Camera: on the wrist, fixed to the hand. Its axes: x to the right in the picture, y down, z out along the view.
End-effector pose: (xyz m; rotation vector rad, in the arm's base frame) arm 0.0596 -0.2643 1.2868 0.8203 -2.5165 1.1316
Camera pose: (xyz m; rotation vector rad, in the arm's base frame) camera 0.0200 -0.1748 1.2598 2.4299 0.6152 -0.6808
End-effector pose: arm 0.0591 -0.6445 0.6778 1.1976 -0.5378 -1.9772
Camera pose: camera 0.1399 -0.6870 0.7223 -0.1036 -1.0237 0.9965
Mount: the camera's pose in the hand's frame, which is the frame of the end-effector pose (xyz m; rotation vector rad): -0.0149 0.0877 -0.0489 0.2743 0.4995 3.0767
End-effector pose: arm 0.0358 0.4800 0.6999 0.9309 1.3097 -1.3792
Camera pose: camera 0.1197 0.5358 0.6874 1.6533 -0.8562 1.2212
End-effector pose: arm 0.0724 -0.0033 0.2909 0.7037 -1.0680 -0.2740
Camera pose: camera 0.0972 0.0898 0.3228 -1.1197 -0.5915 2.4724
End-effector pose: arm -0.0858 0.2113 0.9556 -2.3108 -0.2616 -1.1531
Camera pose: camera -0.0935 0.1123 0.9345 -0.0214 2.0389 0.3223
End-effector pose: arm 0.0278 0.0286 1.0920 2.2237 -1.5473 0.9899
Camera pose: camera -0.0730 0.0316 1.1036 1.4785 1.8562 -0.7822
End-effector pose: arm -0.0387 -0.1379 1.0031 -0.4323 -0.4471 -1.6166
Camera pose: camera 0.0492 -0.1583 0.9566 -0.0530 0.4954 1.3530
